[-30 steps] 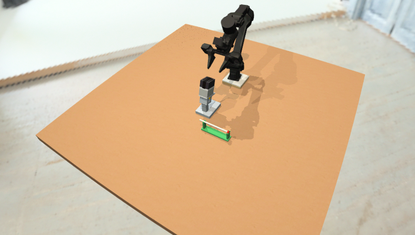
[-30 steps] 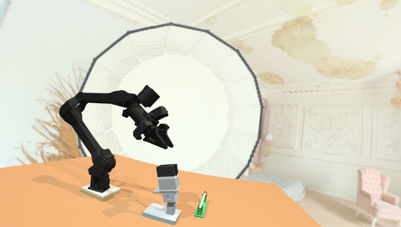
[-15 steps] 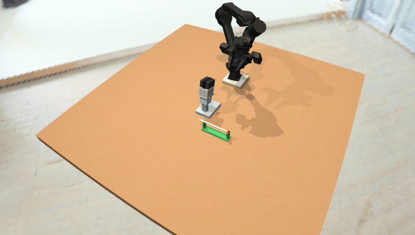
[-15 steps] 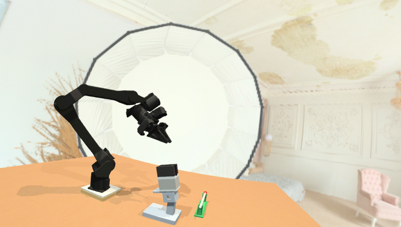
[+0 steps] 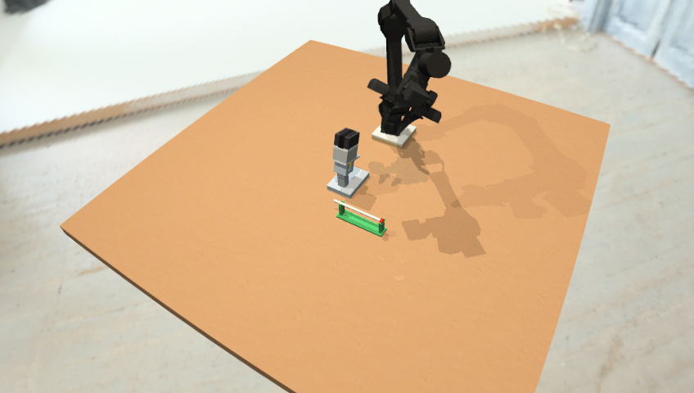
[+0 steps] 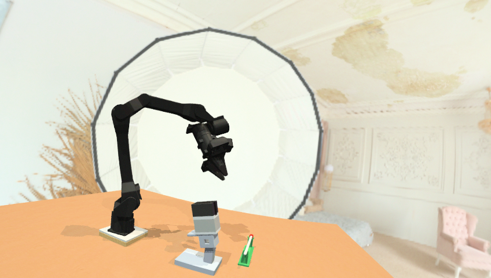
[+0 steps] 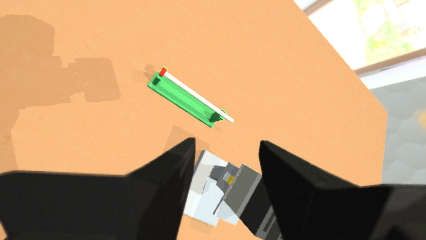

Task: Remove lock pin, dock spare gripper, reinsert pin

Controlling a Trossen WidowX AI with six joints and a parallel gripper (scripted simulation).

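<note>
Now: the green pin rest 21 cm below my gripper tip, 10 cm ahead of it and 4 cm to the right of it. From my gripper tip the other things lie so: spare gripper: 13 cm to the right, 11 cm below, 3 cm behind; grey mount: 19 cm below, 12 cm to the right, 3 cm behind.
</note>
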